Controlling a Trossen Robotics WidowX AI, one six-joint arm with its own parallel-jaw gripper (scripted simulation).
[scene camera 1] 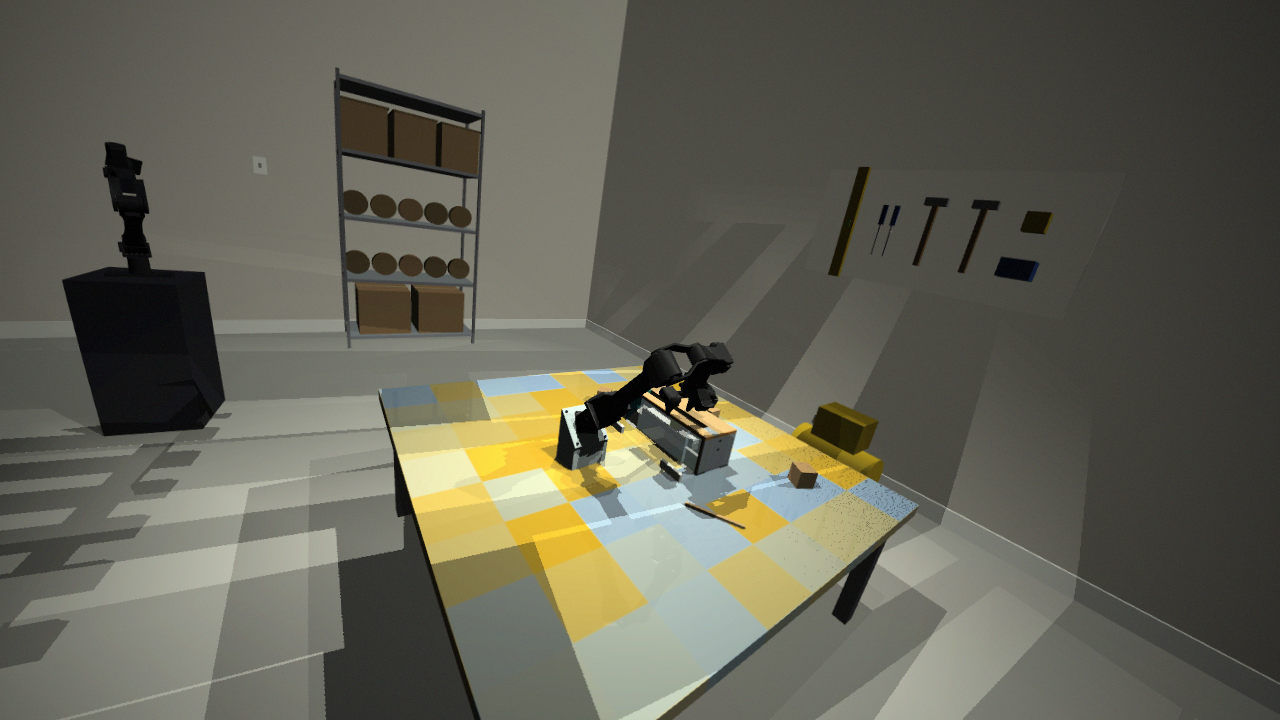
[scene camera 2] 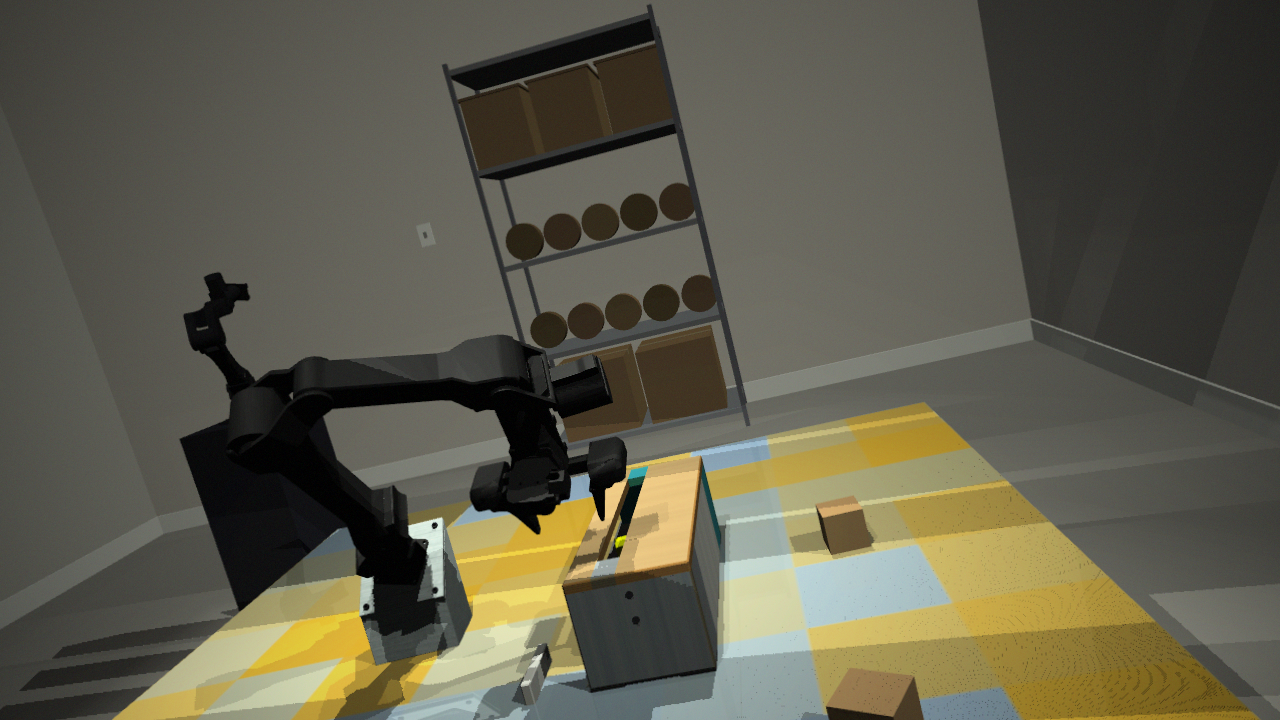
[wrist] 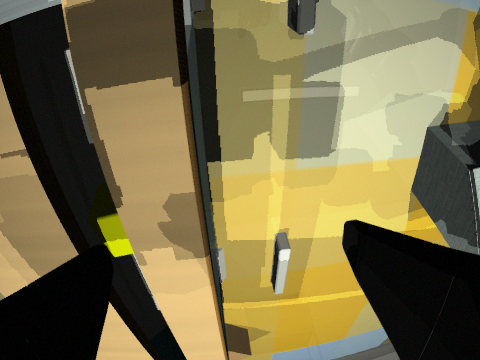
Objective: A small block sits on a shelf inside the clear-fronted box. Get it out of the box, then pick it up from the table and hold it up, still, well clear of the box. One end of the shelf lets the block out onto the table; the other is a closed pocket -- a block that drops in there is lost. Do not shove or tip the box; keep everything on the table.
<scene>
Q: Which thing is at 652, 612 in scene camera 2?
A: A box.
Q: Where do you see a box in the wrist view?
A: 114, 99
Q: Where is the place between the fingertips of my gripper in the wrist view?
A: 228, 248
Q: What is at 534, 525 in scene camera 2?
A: My gripper.
</scene>
